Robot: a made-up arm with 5 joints.
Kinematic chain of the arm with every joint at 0, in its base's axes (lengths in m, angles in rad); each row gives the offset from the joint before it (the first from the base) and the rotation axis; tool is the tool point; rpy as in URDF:
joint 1: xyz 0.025 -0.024 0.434 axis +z
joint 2: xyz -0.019 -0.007 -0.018 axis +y
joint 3: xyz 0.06 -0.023 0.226 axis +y
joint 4: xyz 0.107 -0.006 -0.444 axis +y
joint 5: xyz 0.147 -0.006 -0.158 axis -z
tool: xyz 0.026 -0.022 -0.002 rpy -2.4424 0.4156 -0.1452
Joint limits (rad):
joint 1: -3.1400..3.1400
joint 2: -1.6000..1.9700
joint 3: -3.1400..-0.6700
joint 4: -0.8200..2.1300
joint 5: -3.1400..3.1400
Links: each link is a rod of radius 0.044 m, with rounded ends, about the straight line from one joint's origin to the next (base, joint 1, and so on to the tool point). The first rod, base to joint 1, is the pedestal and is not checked.
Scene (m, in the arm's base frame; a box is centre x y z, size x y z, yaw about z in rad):
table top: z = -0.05
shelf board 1: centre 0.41 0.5 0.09 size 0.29 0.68 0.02 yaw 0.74
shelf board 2: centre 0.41 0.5 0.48 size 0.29 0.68 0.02 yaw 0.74
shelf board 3: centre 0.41 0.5 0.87 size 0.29 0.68 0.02 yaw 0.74
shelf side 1: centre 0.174 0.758 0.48 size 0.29 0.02 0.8 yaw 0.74
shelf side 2: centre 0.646 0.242 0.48 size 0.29 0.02 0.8 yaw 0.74
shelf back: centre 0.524 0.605 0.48 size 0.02 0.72 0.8 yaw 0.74
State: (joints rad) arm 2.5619 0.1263 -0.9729 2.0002 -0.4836
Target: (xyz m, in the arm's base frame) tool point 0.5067 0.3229 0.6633
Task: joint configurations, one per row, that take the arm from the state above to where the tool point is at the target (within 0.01 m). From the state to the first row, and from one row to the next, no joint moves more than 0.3 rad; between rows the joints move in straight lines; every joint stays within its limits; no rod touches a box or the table.
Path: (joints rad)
1: 2.3692 0.0088 -1.2673 1.8940 -0.3094
2: 2.1766 -0.1088 -1.5617 1.7878 -0.1353
3: 1.8838 -0.1323 -1.5486 1.7741 -0.1858
4: 1.5910 -0.1559 -1.5356 1.7605 -0.2364
5: 1.2983 -0.1794 -1.5225 1.7469 -0.2870
6: 1.0055 -0.2029 -1.5094 1.7333 -0.3376
7: 0.7127 -0.2265 -1.4964 1.7197 -0.3881

